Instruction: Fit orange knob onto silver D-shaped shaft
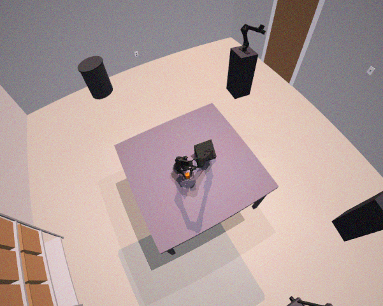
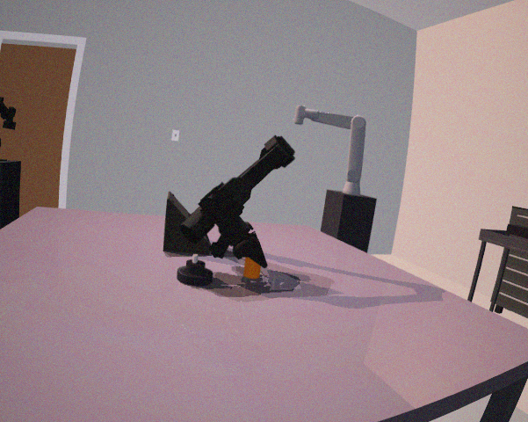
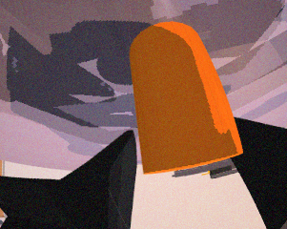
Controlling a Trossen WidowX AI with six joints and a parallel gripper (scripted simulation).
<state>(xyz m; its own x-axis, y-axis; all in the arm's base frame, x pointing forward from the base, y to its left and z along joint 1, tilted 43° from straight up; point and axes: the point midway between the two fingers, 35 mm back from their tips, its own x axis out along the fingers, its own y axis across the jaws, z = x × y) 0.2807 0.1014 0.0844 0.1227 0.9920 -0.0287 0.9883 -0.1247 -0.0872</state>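
Right now the orange knob is 3 cm to the right of my gripper tip and 1 cm above it. The rest, counted from my gripper tip: round black pedestal (4 cm ahead, 18 cm to the right).
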